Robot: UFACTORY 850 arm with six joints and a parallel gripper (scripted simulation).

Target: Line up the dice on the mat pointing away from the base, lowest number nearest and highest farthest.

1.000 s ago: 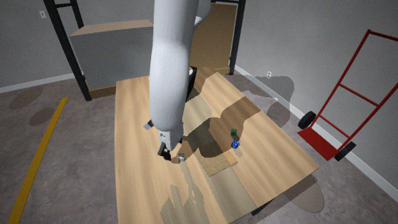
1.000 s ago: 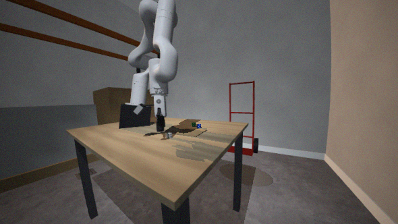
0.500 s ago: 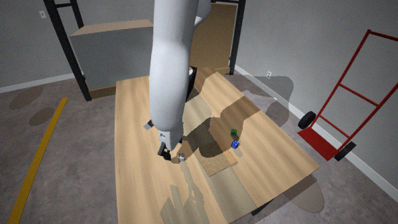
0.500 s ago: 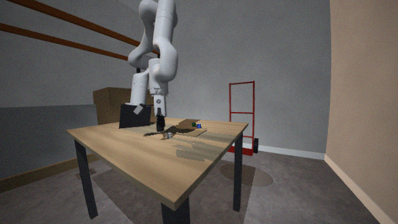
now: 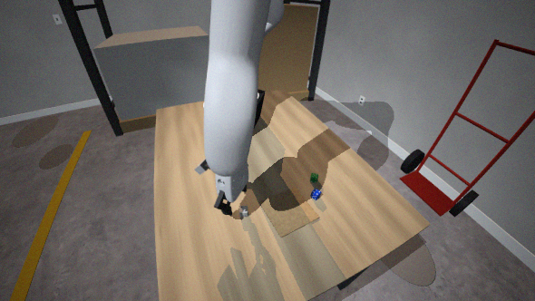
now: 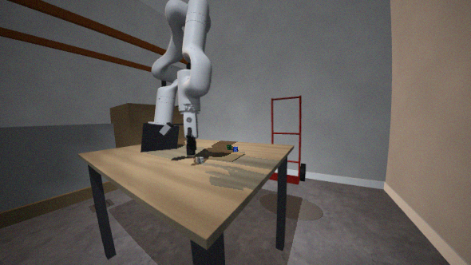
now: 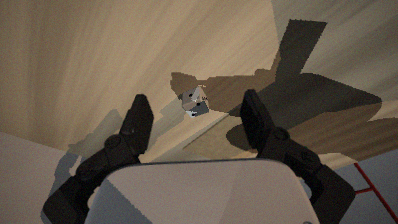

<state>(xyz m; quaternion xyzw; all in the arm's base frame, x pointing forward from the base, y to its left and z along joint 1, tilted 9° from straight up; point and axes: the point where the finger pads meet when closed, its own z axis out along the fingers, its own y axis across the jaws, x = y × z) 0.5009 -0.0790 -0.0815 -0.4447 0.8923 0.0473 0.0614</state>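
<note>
Now: hand 4 cm above the white die, 2 cm to the right of it and 2 cm short of it. From my hand the other things lie so: green die 29 cm to the left, 6 cm behind, 4 cm below; then blue die 27 cm to the left, 4 cm below, 1 cm ahead; then tan mat 16 cm to the left, 5 cm below, 4 cm ahead.
</note>
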